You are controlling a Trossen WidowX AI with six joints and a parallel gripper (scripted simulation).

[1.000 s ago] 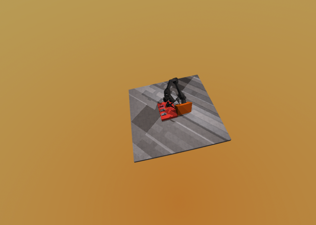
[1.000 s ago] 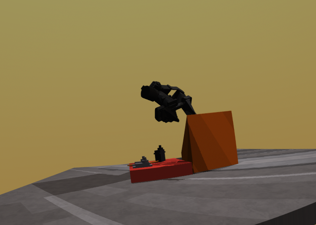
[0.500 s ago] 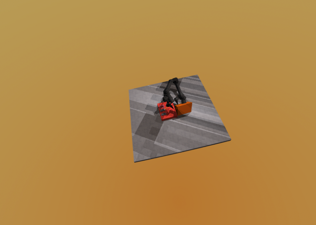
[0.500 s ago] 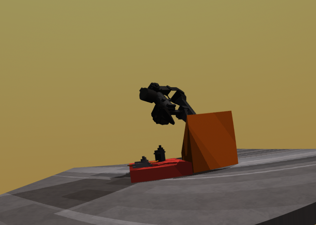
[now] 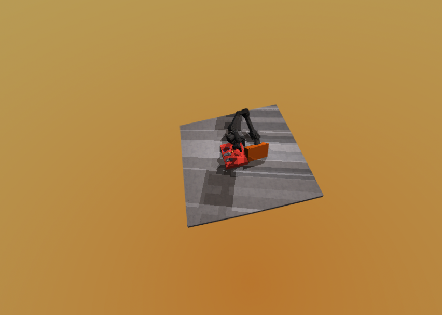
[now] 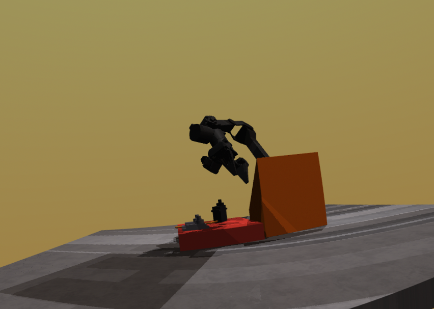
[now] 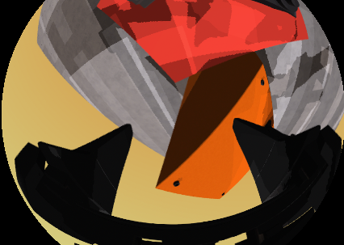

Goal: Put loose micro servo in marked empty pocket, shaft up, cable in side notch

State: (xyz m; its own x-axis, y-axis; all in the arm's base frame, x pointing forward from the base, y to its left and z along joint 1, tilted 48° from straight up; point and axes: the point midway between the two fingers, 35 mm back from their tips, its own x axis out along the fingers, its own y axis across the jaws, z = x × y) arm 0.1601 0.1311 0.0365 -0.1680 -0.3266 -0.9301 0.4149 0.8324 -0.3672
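My gripper tip is now 160 mm above the deck, 70 mm to the left of it and 60 mm short of it.
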